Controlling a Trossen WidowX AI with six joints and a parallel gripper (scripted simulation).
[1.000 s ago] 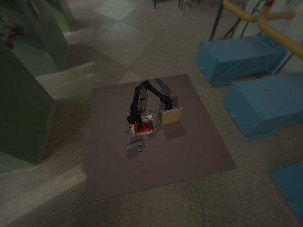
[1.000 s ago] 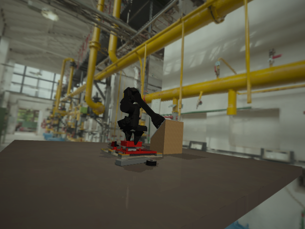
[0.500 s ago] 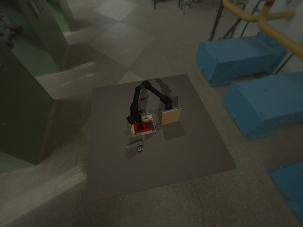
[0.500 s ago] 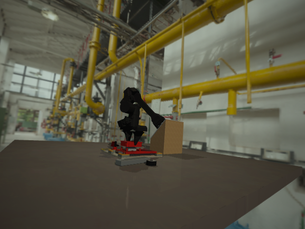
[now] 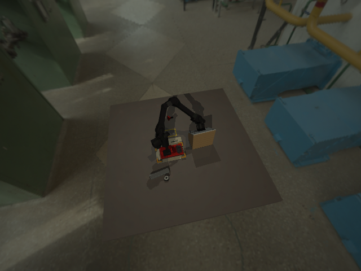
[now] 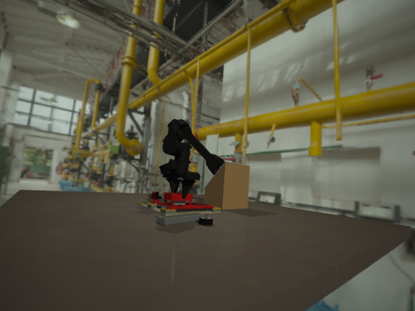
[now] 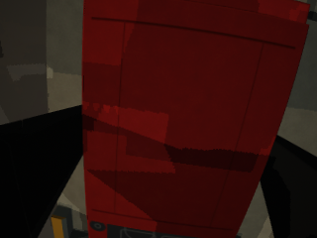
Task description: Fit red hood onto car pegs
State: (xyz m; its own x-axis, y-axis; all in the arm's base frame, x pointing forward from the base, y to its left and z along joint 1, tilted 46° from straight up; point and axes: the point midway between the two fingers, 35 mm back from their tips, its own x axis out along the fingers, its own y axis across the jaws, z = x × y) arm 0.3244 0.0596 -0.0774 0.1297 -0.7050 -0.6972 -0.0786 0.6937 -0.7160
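My gripper tip is now 1 cm below the red hood. From my gripper tip the other things lie so: grey engine block 3 cm below; black wheel 23 cm to the left, 4 cm below, 2 cm ahead.
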